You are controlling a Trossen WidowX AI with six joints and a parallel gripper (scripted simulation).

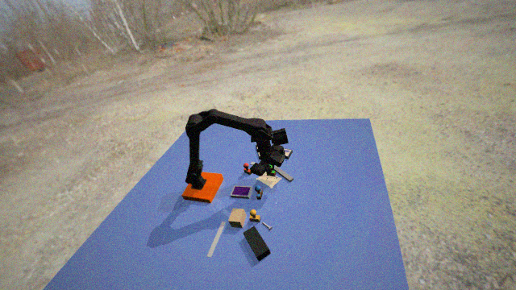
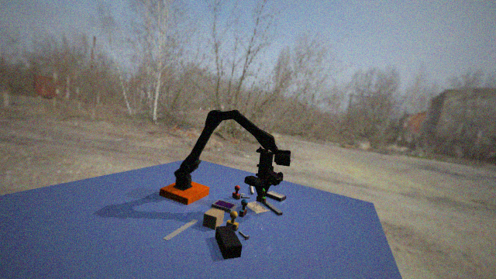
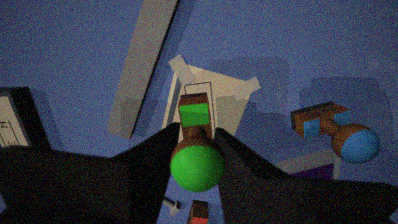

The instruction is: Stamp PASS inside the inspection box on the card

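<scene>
The beige card lies 50 mm below my gripper tip and 20 mm behind it. From my gripper tip the other things lie so: blue-knobbed stamp: 110 mm to the right, 40 mm behind, 30 mm below; grey bar: 50 mm below, 40 mm to the left, 40 mm ahead; green-knobbed stamp: right at my gripper tip.
</scene>
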